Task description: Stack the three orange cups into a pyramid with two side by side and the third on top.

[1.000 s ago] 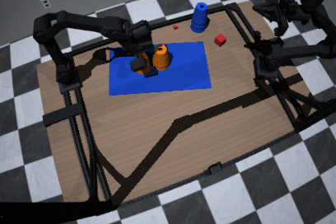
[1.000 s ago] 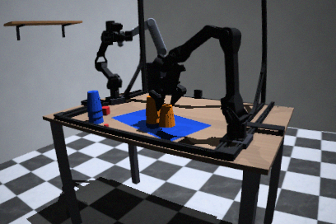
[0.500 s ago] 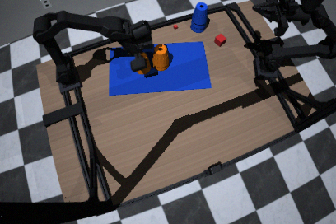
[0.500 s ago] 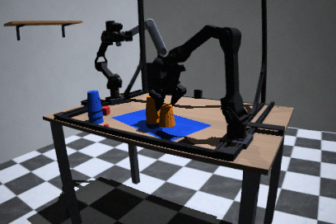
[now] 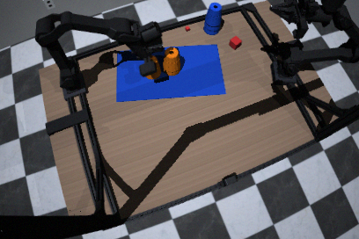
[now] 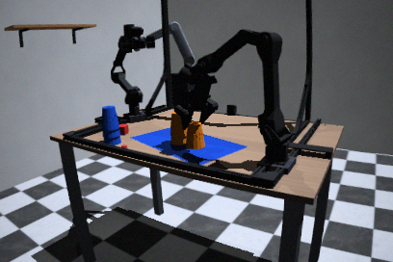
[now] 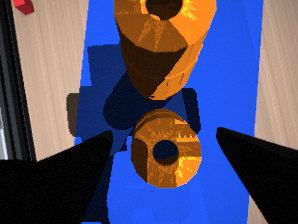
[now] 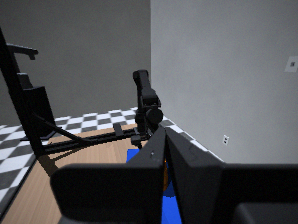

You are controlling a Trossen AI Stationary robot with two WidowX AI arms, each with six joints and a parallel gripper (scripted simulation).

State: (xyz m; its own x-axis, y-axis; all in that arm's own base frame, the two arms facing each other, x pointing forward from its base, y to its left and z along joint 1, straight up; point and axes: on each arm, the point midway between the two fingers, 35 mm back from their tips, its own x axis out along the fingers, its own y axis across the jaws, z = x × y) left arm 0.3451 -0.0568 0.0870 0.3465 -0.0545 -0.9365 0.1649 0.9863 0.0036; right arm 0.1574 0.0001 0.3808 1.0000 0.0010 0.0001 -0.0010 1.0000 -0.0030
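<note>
Right now the mat is 420 mm below my right hand, 350 mm to the left of it and 30 mm ahead of it. The rest, counted from my right hand: small red cube: 410 mm below, 260 mm ahead, 250 mm to the left.
The mat is 110 mm below my left hand and 70 mm to the right of it. Also, from my left hand: small red cube 220 mm ahead, 170 mm to the right, 100 mm below.
</note>
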